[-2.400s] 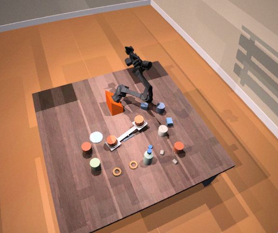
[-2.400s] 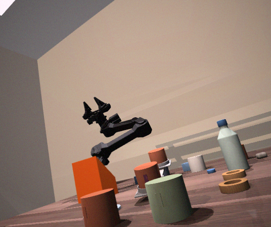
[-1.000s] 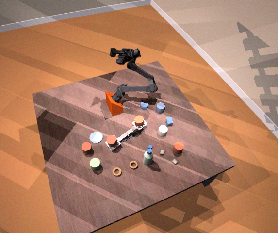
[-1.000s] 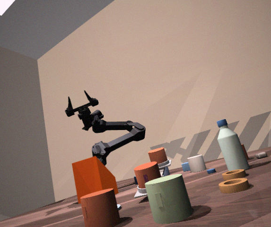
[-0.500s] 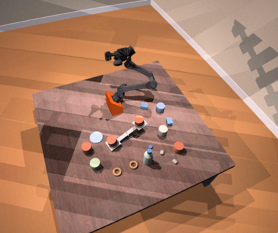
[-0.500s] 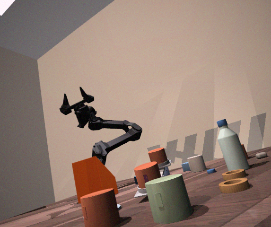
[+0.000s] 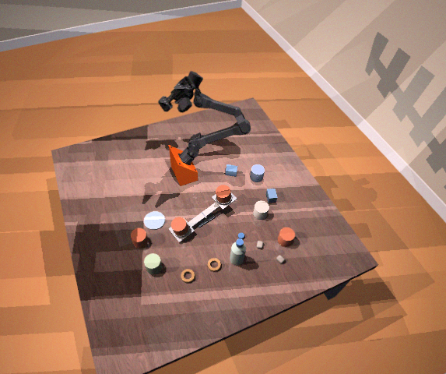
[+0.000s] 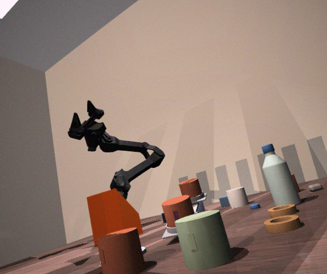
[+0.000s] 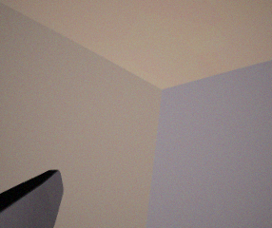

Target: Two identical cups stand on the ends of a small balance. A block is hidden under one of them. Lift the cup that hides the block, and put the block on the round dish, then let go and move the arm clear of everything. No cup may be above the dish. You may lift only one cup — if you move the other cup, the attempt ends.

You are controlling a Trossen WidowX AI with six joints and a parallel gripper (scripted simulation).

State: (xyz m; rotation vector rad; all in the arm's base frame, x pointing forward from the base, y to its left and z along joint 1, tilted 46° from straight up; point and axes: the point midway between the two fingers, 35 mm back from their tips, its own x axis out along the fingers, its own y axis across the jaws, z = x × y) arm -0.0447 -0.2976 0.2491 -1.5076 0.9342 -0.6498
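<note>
Now: the grey block 480 mm below my gripper tip, 350 mm ahead of it and 100 mm to the right of it. The rest, counted from my gripper tip: white cylinder 490 mm below, 420 mm ahead, 320 mm to the left; green cylinder 490 mm below, 470 mm ahead, 290 mm to the right; pale blue round dish 520 mm below, 240 mm ahead, 190 mm to the right.
</note>
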